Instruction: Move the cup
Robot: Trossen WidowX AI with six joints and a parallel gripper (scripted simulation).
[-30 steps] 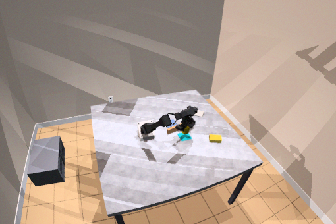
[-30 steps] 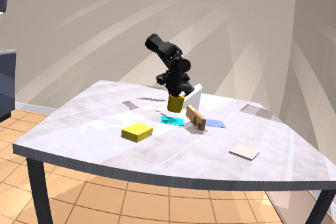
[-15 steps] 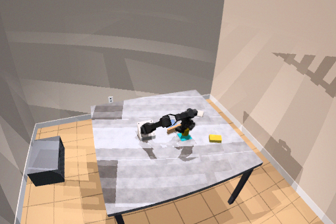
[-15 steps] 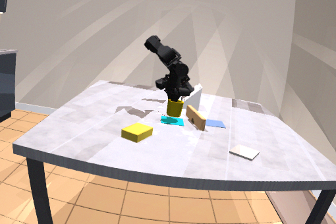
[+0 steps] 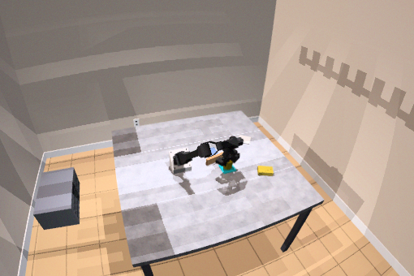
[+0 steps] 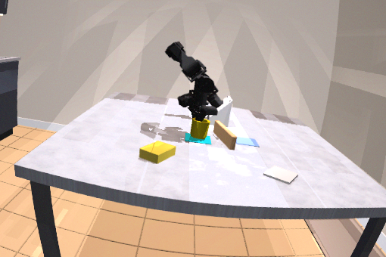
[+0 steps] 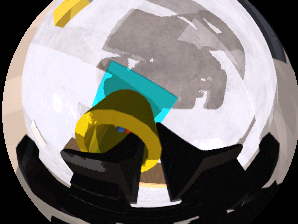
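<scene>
Right now the teal pad is 3 cm ahead of my gripper tip, 2 cm to the left of it and 5 cm below it. The rest, counted from my gripper tip: yellow cup (2 cm ahead, 2 cm to the left); then brown block (1 cm behind, 12 cm to the left, 2 cm below); then light blue pad (4 cm behind, 22 cm to the left, 5 cm below).
</scene>
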